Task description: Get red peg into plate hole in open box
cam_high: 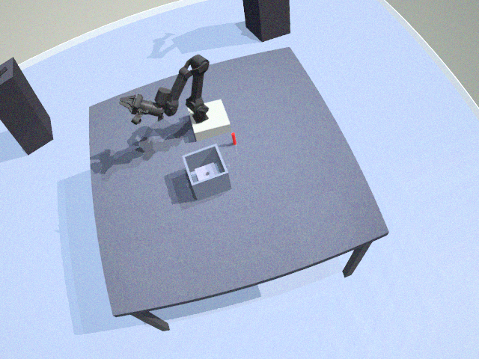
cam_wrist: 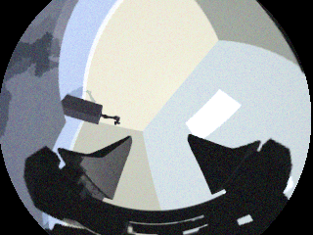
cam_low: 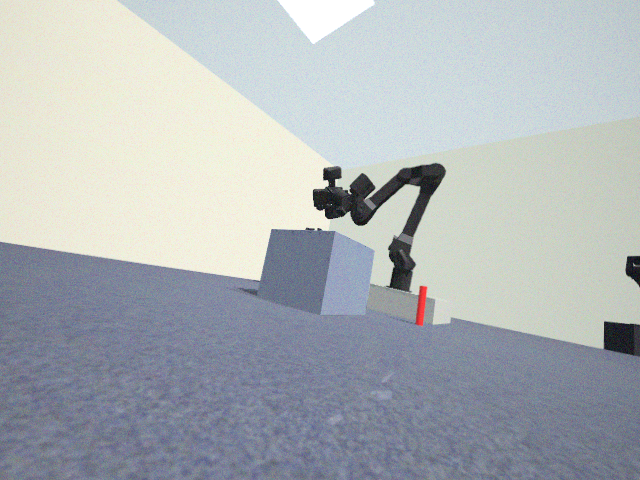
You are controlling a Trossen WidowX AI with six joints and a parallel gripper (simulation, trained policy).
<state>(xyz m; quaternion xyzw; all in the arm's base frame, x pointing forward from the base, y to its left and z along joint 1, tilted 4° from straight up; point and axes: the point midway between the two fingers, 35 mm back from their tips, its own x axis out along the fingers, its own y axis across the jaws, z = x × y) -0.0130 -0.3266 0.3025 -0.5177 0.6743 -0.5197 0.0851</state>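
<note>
Right now my gripper tip is 42 cm to the right of the red peg, 37 cm above it and 21 cm short of it. The rest, counted from my gripper tip: pale plate: 36 cm below, 33 cm ahead, 23 cm to the left.
</note>
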